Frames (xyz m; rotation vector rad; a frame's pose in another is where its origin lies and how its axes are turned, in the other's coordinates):
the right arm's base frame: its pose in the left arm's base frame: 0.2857 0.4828 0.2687 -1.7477 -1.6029 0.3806
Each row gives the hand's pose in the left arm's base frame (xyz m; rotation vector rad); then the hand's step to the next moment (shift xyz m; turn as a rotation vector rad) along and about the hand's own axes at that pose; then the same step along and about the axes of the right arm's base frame.
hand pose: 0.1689 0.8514 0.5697 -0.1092 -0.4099 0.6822
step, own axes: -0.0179 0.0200 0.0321 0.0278 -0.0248 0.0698
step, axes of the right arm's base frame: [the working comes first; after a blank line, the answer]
step, axes of the left arm's base frame: -0.0372 0.0030 0.0188 0.0060 -0.0040 0.0788

0.0008 -0.0401 0.0121 0.0169 -0.0489 -0.0599
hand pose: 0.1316 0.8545 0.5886 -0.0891 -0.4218 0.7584
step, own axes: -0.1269 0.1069 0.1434 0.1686 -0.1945 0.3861
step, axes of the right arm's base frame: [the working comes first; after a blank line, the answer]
step, axes of the left arm's base frame: -0.2090 -0.0194 0.0635 0.0799 -0.0538 0.4539

-0.0406 -0.1977 0.0858 0.0766 -0.2491 -0.3839
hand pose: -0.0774 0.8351 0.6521 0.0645 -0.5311 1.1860
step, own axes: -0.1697 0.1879 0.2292 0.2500 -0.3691 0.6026
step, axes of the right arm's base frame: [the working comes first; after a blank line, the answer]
step, axes of the left arm's base frame: -0.2960 -0.1471 0.0861 0.1797 -0.1208 0.7176

-0.1723 -0.2816 0.0876 0.0968 -0.3558 -0.6526
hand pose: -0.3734 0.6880 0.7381 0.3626 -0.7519 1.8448
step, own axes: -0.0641 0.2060 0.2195 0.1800 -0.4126 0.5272
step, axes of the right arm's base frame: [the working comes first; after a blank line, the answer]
step, axes of the left arm's base frame: -0.1849 -0.2380 0.0623 0.2544 -0.1121 0.6350

-0.2445 -0.1869 0.0040 0.0980 -0.2446 -0.6412
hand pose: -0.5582 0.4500 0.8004 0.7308 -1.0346 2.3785
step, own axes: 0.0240 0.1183 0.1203 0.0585 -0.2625 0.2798
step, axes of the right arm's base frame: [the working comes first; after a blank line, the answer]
step, axes of the left arm's base frame: -0.0520 -0.1607 0.0223 0.1885 -0.0392 0.3370

-0.1568 -0.0591 -0.0309 0.0810 -0.0897 -0.3688
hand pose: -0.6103 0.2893 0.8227 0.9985 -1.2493 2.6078
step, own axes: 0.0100 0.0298 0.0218 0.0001 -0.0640 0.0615
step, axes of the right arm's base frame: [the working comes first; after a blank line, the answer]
step, axes of the left arm's base frame: -0.0065 -0.0375 -0.0041 0.0535 -0.0019 0.0708

-0.0378 -0.0033 -0.0044 0.0255 -0.0083 -0.0846
